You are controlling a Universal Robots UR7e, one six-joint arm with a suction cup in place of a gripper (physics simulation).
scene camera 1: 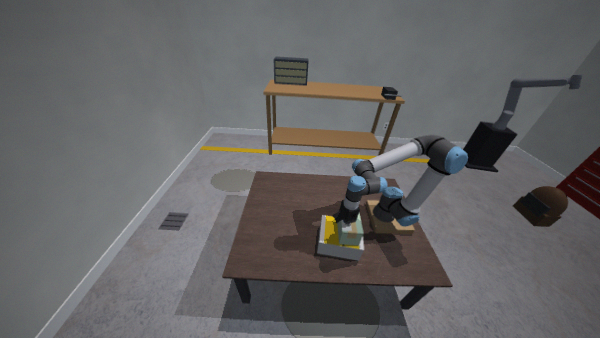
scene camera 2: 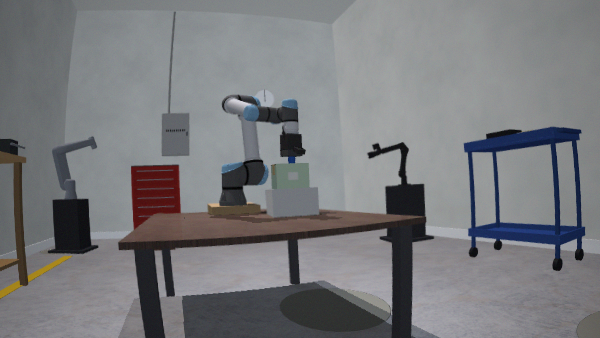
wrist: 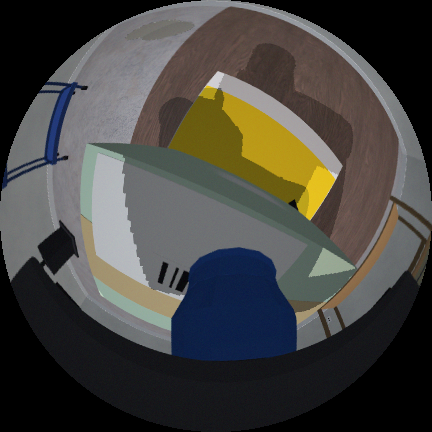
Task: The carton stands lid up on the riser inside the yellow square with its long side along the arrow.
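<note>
The pale green carton stands upright on the light grey riser, on the right part of its top in scene camera 1. Its top, with tape and a barcode label, faces up. The yellow square shows beside the carton; the rest is hidden under it. A black tip of the arrow shows at the carton's long edge in the wrist view; the rest is hidden. My gripper's blue suction cup touches the carton's top and holds it by suction.
The riser stands on the brown table. The arm's wooden base plate is beside it. A wooden shelf bench stands behind the table in scene camera 1. A blue cart stands at the right in scene camera 2.
</note>
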